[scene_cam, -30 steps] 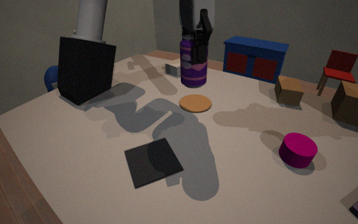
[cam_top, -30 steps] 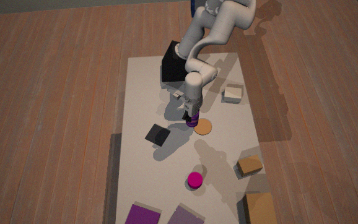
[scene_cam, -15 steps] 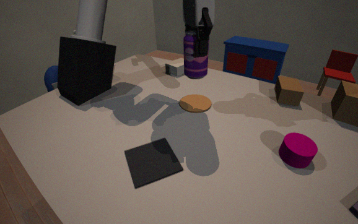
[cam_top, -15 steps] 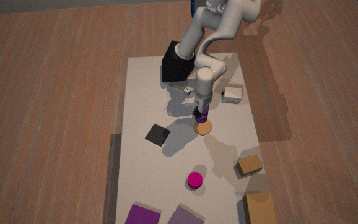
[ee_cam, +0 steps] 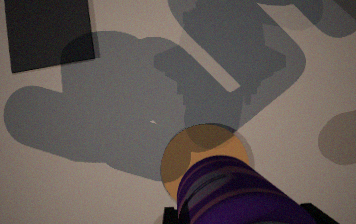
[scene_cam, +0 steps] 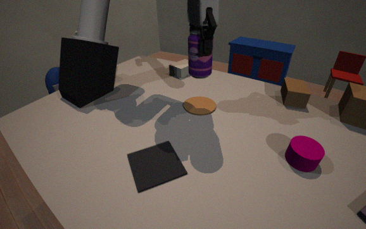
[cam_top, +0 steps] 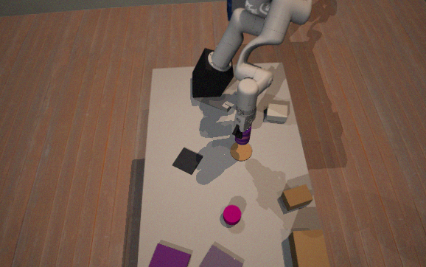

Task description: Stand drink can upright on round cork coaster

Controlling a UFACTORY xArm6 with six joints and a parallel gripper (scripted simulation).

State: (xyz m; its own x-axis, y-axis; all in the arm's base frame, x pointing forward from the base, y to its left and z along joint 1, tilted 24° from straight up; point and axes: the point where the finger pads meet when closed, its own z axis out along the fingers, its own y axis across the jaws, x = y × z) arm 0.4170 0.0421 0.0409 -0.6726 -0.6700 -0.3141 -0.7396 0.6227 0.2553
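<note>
Now: the round cork coaster 19 cm below my hand. Also, from my hand: square dark coaster 26 cm to the right, 19 cm below, 2 cm ahead; then drink can 2 cm below; then white box 21 cm to the left, 19 cm behind, 17 cm below.
</note>
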